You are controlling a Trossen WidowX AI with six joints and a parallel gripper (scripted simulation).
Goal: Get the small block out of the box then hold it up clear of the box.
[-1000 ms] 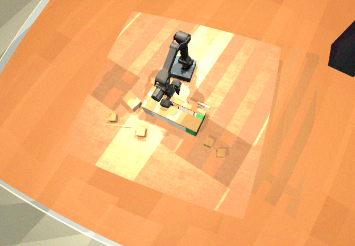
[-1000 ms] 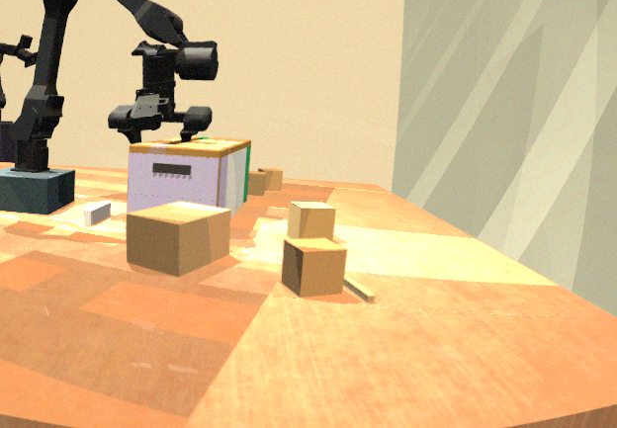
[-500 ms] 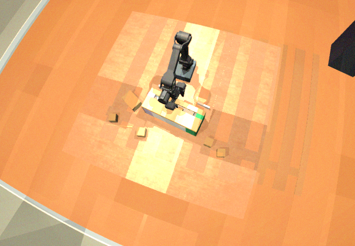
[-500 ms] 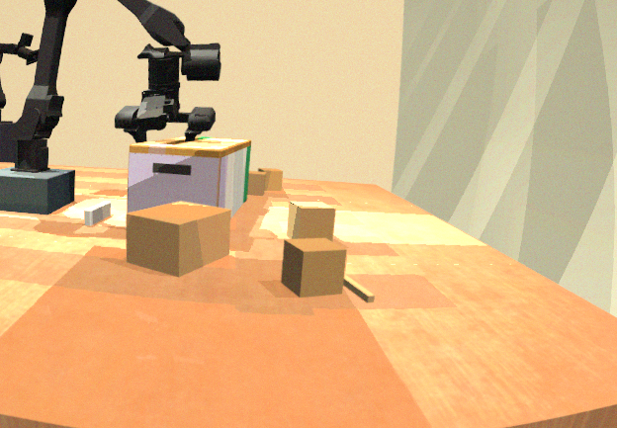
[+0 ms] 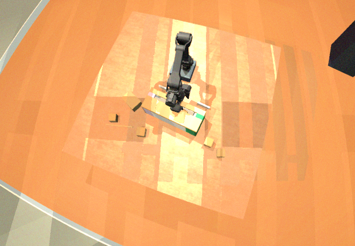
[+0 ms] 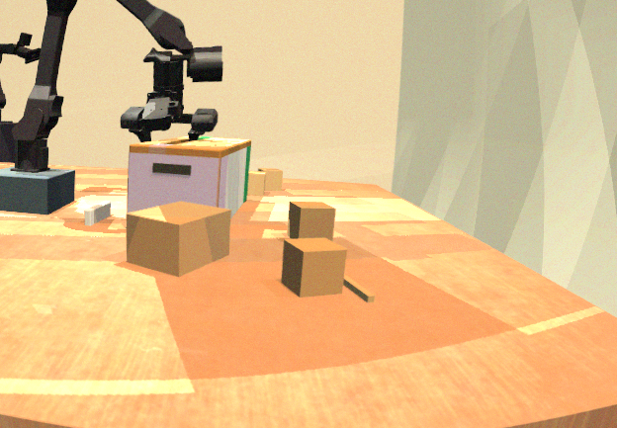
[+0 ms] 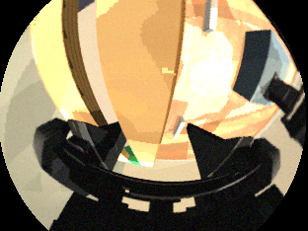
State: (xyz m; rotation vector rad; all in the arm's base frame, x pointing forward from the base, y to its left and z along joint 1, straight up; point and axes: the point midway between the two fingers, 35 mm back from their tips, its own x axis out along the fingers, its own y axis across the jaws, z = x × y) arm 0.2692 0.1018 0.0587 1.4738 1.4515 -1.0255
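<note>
My gripper tip is 6 cm short of the small tan block and 2 cm to the right of it. From my gripper tip the other things lie so: long box: 3 cm ahead, 5 cm to the right, 3 cm below; then thin stick: 30 cm ahead, 36 cm to the right, 8 cm below.
</note>
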